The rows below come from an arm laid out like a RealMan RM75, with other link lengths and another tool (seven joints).
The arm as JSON. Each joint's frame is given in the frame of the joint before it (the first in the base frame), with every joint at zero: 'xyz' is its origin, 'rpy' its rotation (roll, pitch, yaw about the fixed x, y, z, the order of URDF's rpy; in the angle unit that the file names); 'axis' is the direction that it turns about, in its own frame. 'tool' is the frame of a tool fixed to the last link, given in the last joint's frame.
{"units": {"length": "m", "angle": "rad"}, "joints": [
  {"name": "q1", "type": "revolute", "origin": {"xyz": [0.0, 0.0, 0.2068], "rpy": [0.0, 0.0, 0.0]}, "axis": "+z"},
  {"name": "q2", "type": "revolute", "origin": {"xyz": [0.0, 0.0, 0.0], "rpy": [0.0, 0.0, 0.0]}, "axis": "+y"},
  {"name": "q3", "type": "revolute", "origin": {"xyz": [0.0, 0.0, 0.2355], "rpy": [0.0, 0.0, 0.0]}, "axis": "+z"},
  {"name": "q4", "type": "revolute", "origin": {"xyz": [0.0, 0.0, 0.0], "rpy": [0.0, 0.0, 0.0]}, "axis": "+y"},
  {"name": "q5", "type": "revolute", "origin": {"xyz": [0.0, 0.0, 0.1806], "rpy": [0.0, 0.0, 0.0]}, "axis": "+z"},
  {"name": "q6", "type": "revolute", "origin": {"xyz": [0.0, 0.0, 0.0], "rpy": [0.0, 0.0, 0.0]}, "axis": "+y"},
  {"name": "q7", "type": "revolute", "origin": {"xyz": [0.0, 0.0, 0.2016], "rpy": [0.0, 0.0, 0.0]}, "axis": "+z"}
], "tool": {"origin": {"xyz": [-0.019, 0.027, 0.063], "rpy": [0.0, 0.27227, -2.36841]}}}
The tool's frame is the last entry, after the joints.
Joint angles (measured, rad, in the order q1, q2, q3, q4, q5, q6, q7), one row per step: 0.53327, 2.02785, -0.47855, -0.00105, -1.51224, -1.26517, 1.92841; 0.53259, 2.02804, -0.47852, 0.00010, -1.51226, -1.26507, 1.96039; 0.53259, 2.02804, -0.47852, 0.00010, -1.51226, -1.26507, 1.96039; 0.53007, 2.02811, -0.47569, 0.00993, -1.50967, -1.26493, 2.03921; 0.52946, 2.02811, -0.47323, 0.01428, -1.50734, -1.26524, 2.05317; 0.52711, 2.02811, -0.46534, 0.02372, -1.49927, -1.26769, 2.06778; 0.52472, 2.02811, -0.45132, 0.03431, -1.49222, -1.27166, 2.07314; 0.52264, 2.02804, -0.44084, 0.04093, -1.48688, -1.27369, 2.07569; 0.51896, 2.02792, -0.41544, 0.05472, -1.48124, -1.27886, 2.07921; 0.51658, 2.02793, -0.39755, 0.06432, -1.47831, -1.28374, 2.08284; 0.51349, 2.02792, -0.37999, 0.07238, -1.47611, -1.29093, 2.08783; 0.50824, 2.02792, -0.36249, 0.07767, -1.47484, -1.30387, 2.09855
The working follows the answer.
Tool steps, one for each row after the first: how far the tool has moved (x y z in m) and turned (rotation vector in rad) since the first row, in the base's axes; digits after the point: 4 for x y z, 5 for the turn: 0.0012, 0.0002, -0.0001, -0.01226, 0.02646, -0.01664; 0.0012, 0.0002, -0.0001, -0.01226, 0.02646, -0.01664; 0.0048, 0.0003, -0.0007, -0.04230, 0.09861, -0.06360; 0.0057, 0.0004, -0.0005, -0.04618, 0.11515, -0.07440; 0.0075, 0.0007, 0.0012, -0.04440, 0.14224, -0.09193; 0.0090, 0.0012, 0.0040, -0.03576, 0.16604, -0.10607; 0.0105, 0.0016, 0.0063, -0.02788, 0.18129, -0.11641; 0.0128, 0.0024, 0.0108, -0.01209, 0.21132, -0.13456; 0.0141, 0.0028, 0.0138, -0.00188, 0.23360, -0.14590; 0.0151, 0.0030, 0.0173, 0.00854, 0.25665, -0.15532; 0.0158, 0.0025, 0.0218, 0.01912, 0.28497, -0.16260
Tool pose at each row, in the base's axes (x y z in m, rotation vector in rad; rounded; the steps above come from the unrounded poses): 0.2134, 0.4125, -0.0760, -2.00406, -0.34086, -0.06528; 0.2146, 0.4127, -0.0761, -2.01827, -0.30836, -0.04721; 0.2146, 0.4127, -0.0761, -2.01827, -0.30836, -0.04721; 0.2183, 0.4129, -0.0767, -2.05189, -0.21709, 0.00083; 0.2192, 0.4129, -0.0765, -2.05621, -0.19576, 0.01135; 0.2210, 0.4132, -0.0747, -2.05490, -0.16047, 0.02727; 0.2224, 0.4137, -0.0720, -2.04629, -0.13037, 0.04076; 0.2239, 0.4142, -0.0697, -2.03848, -0.10971, 0.04815; 0.2263, 0.4150, -0.0652, -2.02219, -0.07143, 0.06397; 0.2275, 0.4154, -0.0621, -2.01103, -0.04534, 0.07723; 0.2285, 0.4155, -0.0587, -1.99912, -0.02078, 0.09235; 0.2293, 0.4151, -0.0541, -1.98587, 0.00493, 0.11390

